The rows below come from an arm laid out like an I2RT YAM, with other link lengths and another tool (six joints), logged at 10 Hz.
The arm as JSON. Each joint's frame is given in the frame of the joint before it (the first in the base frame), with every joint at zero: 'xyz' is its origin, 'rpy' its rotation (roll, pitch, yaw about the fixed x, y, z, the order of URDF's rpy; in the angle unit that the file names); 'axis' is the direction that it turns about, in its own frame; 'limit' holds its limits. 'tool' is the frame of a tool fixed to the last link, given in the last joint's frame.
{
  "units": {
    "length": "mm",
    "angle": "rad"
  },
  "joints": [
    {
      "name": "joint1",
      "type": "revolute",
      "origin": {
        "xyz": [
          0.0,
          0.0,
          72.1
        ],
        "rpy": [
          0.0,
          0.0,
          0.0
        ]
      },
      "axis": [
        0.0,
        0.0,
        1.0
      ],
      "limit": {
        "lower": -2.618,
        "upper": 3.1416
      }
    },
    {
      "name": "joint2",
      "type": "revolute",
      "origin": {
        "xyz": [
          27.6,
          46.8,
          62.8
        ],
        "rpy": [
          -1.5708,
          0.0,
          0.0
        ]
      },
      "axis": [
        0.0,
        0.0,
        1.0
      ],
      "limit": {
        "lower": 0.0,
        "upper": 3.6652
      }
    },
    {
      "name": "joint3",
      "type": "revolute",
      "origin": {
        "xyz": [
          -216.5,
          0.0,
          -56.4
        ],
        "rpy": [
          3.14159,
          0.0,
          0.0
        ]
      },
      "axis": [
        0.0,
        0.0,
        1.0
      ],
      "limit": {
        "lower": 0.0,
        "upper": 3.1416
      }
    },
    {
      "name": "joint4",
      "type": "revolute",
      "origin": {
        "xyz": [
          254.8,
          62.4,
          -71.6
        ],
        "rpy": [
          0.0,
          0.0,
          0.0
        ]
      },
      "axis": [
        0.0,
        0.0,
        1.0
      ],
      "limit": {
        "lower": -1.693,
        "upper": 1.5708
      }
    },
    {
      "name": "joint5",
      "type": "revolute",
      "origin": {
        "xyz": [
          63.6,
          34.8,
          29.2
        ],
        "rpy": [
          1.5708,
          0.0,
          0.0
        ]
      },
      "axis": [
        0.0,
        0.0,
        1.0
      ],
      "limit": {
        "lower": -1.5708,
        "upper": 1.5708
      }
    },
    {
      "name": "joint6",
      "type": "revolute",
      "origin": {
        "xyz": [
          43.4,
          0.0,
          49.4
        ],
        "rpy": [
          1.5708,
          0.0,
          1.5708
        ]
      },
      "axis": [
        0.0,
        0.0,
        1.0
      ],
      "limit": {
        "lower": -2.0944,
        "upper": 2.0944
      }
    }
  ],
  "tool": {
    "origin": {
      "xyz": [
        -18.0,
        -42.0,
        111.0
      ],
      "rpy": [
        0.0,
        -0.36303,
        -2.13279
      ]
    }
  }
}
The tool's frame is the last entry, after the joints.
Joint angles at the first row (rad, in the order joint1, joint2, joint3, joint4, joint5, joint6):
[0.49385 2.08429 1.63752 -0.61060 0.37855 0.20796]
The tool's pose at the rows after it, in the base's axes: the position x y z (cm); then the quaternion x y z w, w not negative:
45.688 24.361 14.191 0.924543 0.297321 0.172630 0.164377
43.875 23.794 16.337 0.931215 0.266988 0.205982 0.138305
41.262 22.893 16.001 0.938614 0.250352 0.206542 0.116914
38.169 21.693 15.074 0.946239 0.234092 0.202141 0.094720
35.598 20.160 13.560 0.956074 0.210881 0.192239 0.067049
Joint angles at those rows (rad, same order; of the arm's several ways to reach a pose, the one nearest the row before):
[0.50168 1.92932 1.50733 -0.48010 0.29839 0.25623]
[0.51592 1.79482 1.37928 -0.42174 0.29961 0.32955]
[0.53001 1.67625 1.23068 -0.39349 0.29153 0.39347]
[0.54527 1.54163 1.06125 -0.36925 0.28110 0.46094]
[0.54491 1.42612 0.90642 -0.34620 0.25609 0.53667]

